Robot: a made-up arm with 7 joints.
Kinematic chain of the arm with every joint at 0, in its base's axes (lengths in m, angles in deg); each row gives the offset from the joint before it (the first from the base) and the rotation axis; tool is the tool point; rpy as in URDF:
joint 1: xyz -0.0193 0.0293 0.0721 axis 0 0.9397 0.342
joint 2: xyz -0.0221 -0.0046 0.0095 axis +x
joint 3: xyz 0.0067 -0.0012 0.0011 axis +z
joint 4: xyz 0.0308 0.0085 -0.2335 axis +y
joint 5: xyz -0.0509 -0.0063 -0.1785 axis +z
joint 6: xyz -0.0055 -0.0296 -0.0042 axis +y
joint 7: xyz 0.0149 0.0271 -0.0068 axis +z
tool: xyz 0.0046 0.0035 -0.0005 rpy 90 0 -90
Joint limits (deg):
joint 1: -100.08..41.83
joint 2: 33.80..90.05
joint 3: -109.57..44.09
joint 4: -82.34..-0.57
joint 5: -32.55..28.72
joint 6: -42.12..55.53
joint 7: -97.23..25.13
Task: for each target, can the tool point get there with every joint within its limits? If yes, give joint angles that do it. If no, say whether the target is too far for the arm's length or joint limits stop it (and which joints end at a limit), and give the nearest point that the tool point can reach.
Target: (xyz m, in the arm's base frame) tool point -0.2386 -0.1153 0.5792
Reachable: no: too far | nearest point -0.0060 0.2356 0.3676 | short by 0.471 m
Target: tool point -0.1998 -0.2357 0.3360
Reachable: no: joint limits stop it (at a limit: joint 1, joint 2, joint 4) | nearest point 0.2331 -0.0488 0.2935 | short by 0.473 m
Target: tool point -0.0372 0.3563 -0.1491
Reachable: yes | joints 12.05 83.86 -69.90 -68.69 -13.15 48.12 -80.60
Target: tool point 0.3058 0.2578 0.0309
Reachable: yes | joints -53.81 50.27 1.15 -37.34 13.94 -25.38 -66.42
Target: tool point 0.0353 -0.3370 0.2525
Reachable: no: joint limits stop it (at a limit: joint 1, joint 2, joint 4) | nearest point 0.2655 -0.1137 0.2232 | short by 0.322 m
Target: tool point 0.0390 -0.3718 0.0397
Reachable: no: joint limits stop it (at a limit: joint 1, joint 2, joint 4) | nearest point 0.2932 -0.1310 0.1191 | short by 0.359 m
